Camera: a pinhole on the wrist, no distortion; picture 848 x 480 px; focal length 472.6 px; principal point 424.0 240.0 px. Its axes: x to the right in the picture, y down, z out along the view. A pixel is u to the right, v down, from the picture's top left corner.
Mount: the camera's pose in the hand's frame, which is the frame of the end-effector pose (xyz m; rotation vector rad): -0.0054 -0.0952 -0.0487 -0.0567 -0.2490 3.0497
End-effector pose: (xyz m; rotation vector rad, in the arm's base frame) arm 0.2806 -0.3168 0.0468 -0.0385 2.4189 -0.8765
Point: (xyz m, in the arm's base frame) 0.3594 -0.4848 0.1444
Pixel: 636.8 464.2
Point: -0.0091 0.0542 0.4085
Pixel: behind the camera
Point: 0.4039 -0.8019 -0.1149
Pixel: 320.5 313.2
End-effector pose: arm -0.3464 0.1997 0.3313 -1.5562 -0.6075 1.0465
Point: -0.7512 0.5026 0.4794
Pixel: 389.1 214.9
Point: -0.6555 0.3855 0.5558
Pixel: 460.1 301.9
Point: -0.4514 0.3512 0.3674
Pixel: 254.4 59.8
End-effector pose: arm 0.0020 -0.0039 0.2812 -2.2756 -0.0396 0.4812
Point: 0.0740 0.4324 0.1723
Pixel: 181.4 301.2
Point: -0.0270 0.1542 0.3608
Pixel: 460.1 409.6
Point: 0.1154 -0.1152 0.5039
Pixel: behind the camera
